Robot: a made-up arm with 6 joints.
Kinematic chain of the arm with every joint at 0, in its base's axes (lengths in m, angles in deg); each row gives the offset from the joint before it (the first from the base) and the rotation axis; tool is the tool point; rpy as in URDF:
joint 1: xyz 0 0 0.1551 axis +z
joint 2: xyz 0 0 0 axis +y
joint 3: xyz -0.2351 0 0.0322 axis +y
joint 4: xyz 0.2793 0 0.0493 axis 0.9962 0 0.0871
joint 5: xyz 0 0 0 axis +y
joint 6: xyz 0.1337 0 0.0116 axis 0.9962 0 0.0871
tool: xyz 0 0 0 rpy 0 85 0
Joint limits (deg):
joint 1: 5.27..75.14
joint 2: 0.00..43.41
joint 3: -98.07..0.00
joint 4: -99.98..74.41
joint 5: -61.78..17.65
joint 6: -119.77..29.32
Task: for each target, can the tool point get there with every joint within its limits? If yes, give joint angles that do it. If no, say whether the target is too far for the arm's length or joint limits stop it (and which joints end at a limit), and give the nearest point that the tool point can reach.
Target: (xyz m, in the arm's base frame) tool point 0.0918 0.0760 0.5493
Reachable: yes | joints 16.59 31.57 -47.40 -25.27 -54.47 -72.95
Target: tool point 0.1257 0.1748 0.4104
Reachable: yes | joints 31.28 34.76 -34.44 -64.95 -43.82 -75.10
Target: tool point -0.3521 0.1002 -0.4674
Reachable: no: too far | nearest point -0.0667 0.1619 0.1195 | short by 0.656 m
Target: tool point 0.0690 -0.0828 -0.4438
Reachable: no: joint limits stop it (at a limit: joint 1, joint 2, joint 3, joint 5) | nearest point 0.1633 0.0080 0.0730 | short by 0.533 m
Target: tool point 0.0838 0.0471 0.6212
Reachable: yes | joints 23.83 32.52 -71.99 -63.73 -4.42 -35.78
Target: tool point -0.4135 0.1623 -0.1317
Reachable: no: joint limits stop it (at a limit: joint 1, joint 2, joint 3, joint 4, joint 5) | nearest point -0.0804 0.1508 0.1284 | short by 0.423 m
